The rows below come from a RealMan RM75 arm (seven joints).
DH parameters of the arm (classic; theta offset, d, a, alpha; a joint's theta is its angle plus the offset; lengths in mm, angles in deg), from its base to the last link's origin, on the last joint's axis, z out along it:
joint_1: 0 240.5 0 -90
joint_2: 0 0 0 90
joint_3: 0 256 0 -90
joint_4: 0 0 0 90
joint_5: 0 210 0 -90
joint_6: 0 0 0 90
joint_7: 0 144 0 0
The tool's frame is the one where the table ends.
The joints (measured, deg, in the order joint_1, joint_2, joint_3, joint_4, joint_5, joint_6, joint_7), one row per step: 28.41, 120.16, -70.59, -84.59, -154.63, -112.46, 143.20; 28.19, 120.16, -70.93, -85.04, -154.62, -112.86, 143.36; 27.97, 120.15, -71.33, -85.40, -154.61, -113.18, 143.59; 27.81, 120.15, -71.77, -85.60, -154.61, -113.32, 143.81; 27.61, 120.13, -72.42, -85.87, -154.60, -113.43, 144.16; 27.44, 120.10, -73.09, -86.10, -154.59, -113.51, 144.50; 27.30, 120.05, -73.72, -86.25, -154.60, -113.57, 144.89; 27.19, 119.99, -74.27, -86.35, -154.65, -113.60, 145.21
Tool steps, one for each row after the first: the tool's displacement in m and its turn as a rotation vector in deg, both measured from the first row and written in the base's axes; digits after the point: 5 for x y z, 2 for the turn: -0.00041, -0.00161, 0.00016, -0.26, -0.20, -0.02; -0.00064, -0.00315, 0.00005, -0.51, -0.43, -0.10; -0.00083, -0.00423, -0.00056, -0.74, -0.65, -0.14; -0.00120, -0.00546, -0.00143, -0.99, -0.97, -0.14; -0.00160, -0.00655, -0.00239, -1.24, -1.30, -0.11; -0.00180, -0.00751, -0.00326, -1.46, -1.65, -0.17; -0.00182, -0.00825, -0.00395, -1.64, -2.00, -0.22
